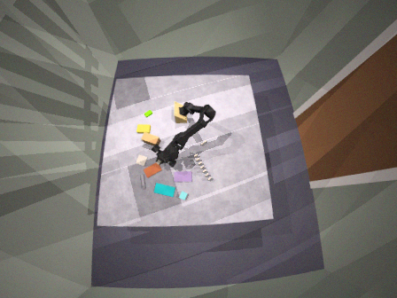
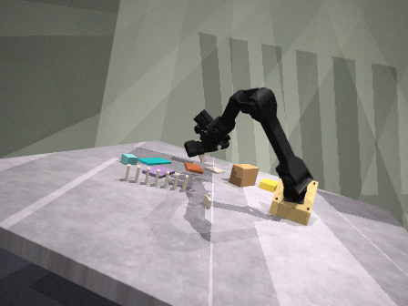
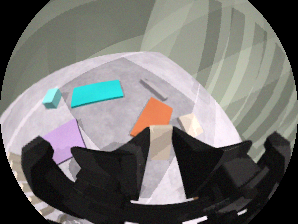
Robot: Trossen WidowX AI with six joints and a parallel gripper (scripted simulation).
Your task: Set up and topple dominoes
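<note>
Right now my gripper tip is 90 mm above the orange tile, 60 mm to the left of it and 20 mm short of it. The rest, counted from my gripper tip: cream tile 140 mm to the right, 90 mm below, 60 mm behind; then cyan slab 190 mm ahead, 90 mm below, 10 mm to the left; then thin grey rod 140 mm to the right, 100 mm ahead, 80 mm below.
</note>
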